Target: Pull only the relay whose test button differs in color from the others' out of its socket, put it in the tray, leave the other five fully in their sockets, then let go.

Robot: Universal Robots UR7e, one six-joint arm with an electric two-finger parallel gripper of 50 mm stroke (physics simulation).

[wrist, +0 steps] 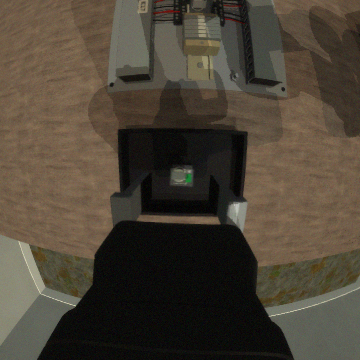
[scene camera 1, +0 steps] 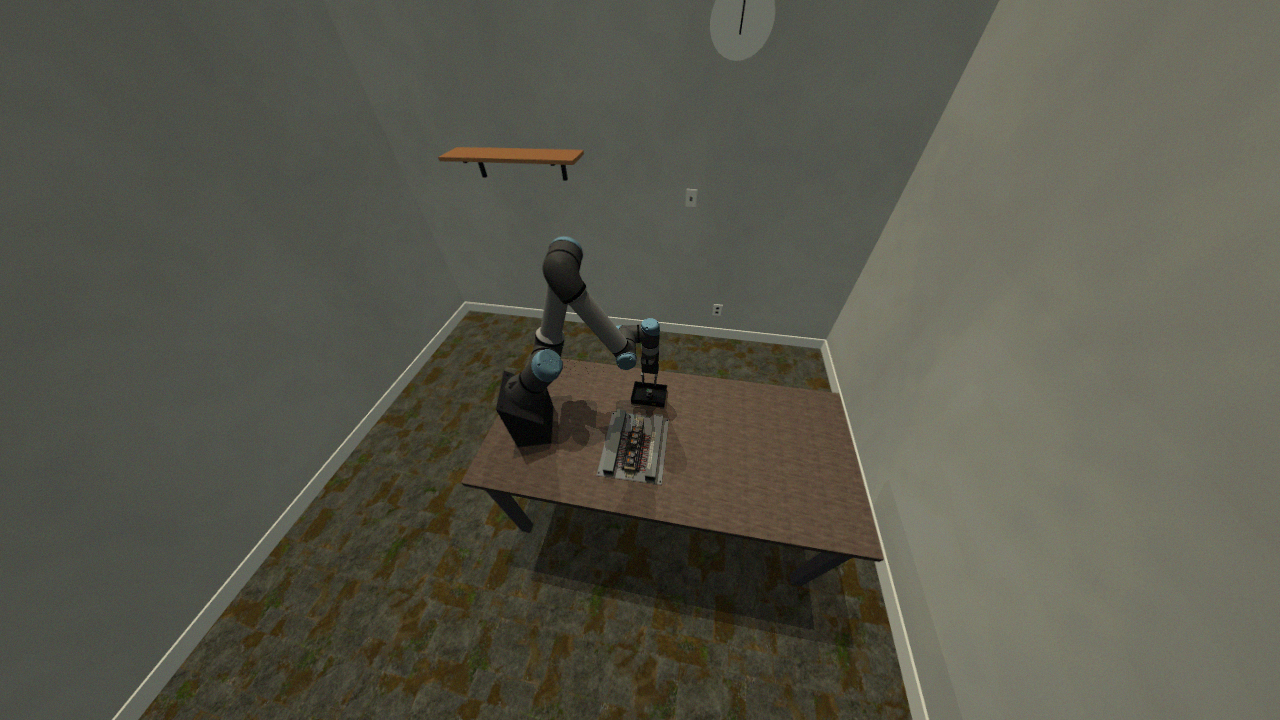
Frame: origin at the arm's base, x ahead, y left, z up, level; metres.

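Seen in the pictures: gripper, between the fingertips: [wrist: 179, 185] [scene camera 1: 649, 383]; arm's base, origin of its link: [scene camera 1: 522, 392].
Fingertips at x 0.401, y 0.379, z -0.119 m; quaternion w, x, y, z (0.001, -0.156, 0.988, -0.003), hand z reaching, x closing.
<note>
Offsets run from my fingertips to a thing's top centre. "spot": to the spot under its first point. Level surfaces: height alone.
A clear relay with a green test button {dz -0.061, dx -0.002, dy +0.006 m} [wrist: 181, 176] [scene camera 1: 649, 394] stands in the black tray {spot: dz -0.073, dx +0.014, dy -0.046 m} [wrist: 183, 131] [scene camera 1: 648, 404], apart from the tray walls. My gripper [wrist: 179, 185] [scene camera 1: 648, 381] is open and empty above the tray, its fingers wide on either side of the relay and clear of it. The row of sockets with the other relays {dz -0.038, dx +0.073, dy -0.280 m} [scene camera 1: 633, 442] runs along the middle of the grey panel {dz -0.097, dx +0.067, dy -0.264 m} [scene camera 1: 663, 465] [wrist: 167, 67]. The relays are too small in the scene view to tell their button colors or seating. In the wrist view the row is mostly cut off at the top edge.
Grey wiring ducts {spot: dz -0.065, dx +0.109, dy -0.133 m} [wrist: 134, 45] {spot: dz -0.065, dx -0.045, dy -0.196 m} [wrist: 264, 45] line both sides of the panel, with red and black wires between. A beige terminal block {dz -0.061, dx +0.039, dy -0.185 m} [wrist: 201, 46] sits at the panel's end near the tray. The wooden table {dz -0.108 m} [scene camera 1: 760, 447] carries everything. An orange shelf [scene camera 1: 512, 155] is on the wall.
</note>
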